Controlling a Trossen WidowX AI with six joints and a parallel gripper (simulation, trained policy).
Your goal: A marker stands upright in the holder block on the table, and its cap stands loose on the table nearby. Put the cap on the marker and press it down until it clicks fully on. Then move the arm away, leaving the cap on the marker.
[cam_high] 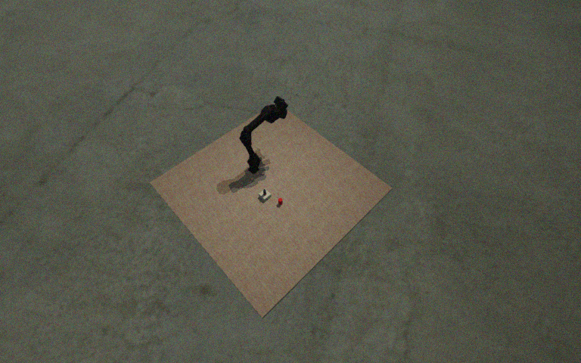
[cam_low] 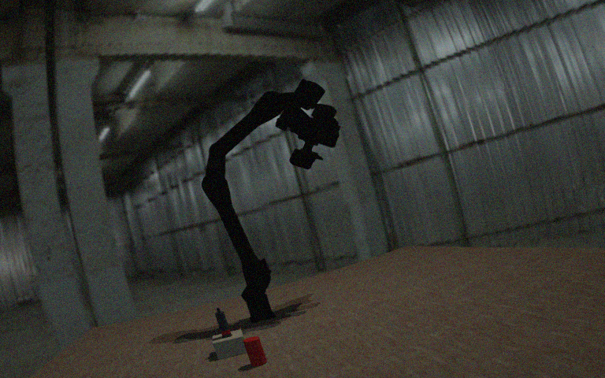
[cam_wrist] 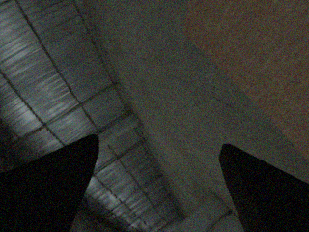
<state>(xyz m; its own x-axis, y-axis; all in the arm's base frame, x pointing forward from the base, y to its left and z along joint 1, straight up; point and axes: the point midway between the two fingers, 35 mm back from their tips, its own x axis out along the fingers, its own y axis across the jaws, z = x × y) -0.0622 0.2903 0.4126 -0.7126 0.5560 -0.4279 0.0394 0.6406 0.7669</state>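
The red cap is 45 cm ahead of my gripper tip, 36 cm to the right of it and 37 cm below it. From my gripper tip the other things lie so: holder block 33 cm ahead, 40 cm to the right, 38 cm below.
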